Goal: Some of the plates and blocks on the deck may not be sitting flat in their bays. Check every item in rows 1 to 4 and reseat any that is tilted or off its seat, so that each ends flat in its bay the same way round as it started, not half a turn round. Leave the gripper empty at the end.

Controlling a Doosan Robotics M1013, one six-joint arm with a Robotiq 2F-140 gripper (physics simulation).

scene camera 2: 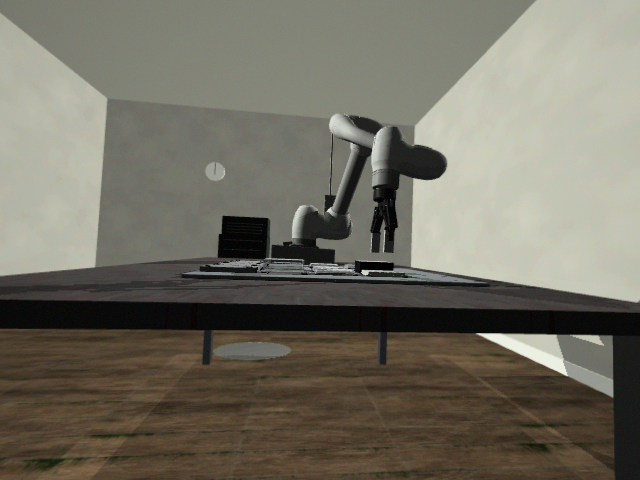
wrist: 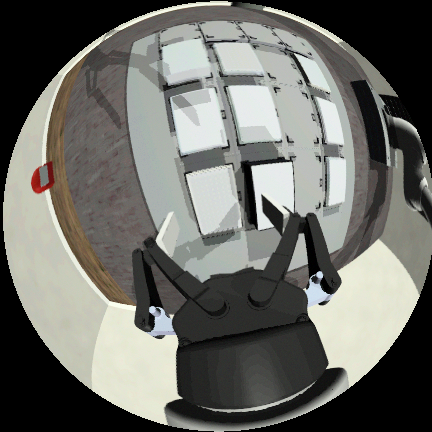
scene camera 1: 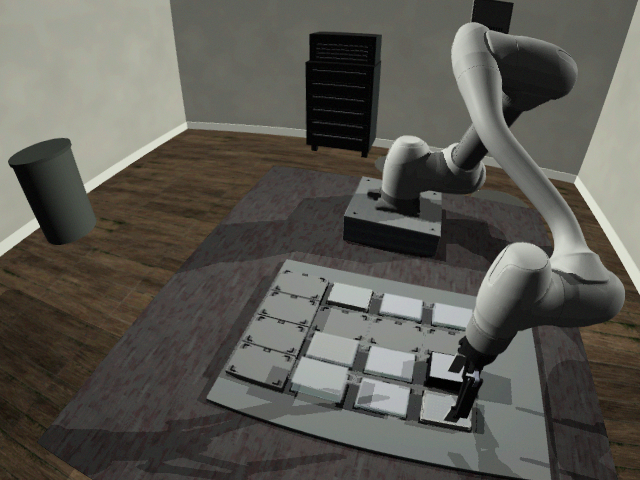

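Seen in the pictures: gripper, fingertip midpoint: (scene camera 2: 381,252) (wrist: 218,211) (scene camera 1: 451,394); arm's base, link origin: (scene camera 2: 303,248) (scene camera 1: 398,202).
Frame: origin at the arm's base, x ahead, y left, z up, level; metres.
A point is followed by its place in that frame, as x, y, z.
Observation:
My gripper (scene camera 1: 455,390) @[0.817, 0.198, -0.008] (scene camera 2: 381,250) @[0.817, 0.198, -0.008] (wrist: 218,211) @[0.817, 0.198, -0.008] is open and empty, pointing down above the right end of the front two rows. A white ribbed plate (scene camera 1: 438,406) @[0.819, 0.182, -0.070] (wrist: 212,197) @[0.824, 0.194, -0.070] lies in the front right bay, partly behind a finger in scene camera 1. A taller black-sided block (scene camera 1: 444,363) @[0.705, 0.186, -0.042] (scene camera 2: 373,265) @[0.755, 0.195, -0.055] (wrist: 276,182) @[0.710, 0.186, -0.042] with a white top stands behind it. The back left plate (scene camera 1: 349,296) @[0.492, -0.108, -0.070] (wrist: 314,71) @[0.480, -0.104, -0.070] shows a dark side. The front left plate (scene camera 1: 319,379) @[0.819, -0.120, -0.042] (wrist: 185,61) @[0.806, -0.088, -0.043] and front middle plate (scene camera 1: 382,396) @[0.816, 0.039, -0.070] (wrist: 200,122) @[0.810, 0.055, -0.070] are pale. Slight tilts cannot be told.
The grey deck (scene camera 1: 511,439) @[0.877, 0.375, -0.084] lies on the dark table (scene camera 1: 170,330) @[0.759, -0.601, -0.094] (scene camera 2: 289,298) @[1.195, -0.115, -0.094]. More pale plates (scene camera 1: 333,348) @[0.699, -0.112, -0.067] (scene camera 1: 390,363) @[0.712, 0.046, -0.070] (scene camera 1: 401,306) @[0.498, 0.056, -0.070] stand in other bays. The robot base (scene camera 1: 392,227) @[0.182, -0.011, -0.002] is behind the deck.

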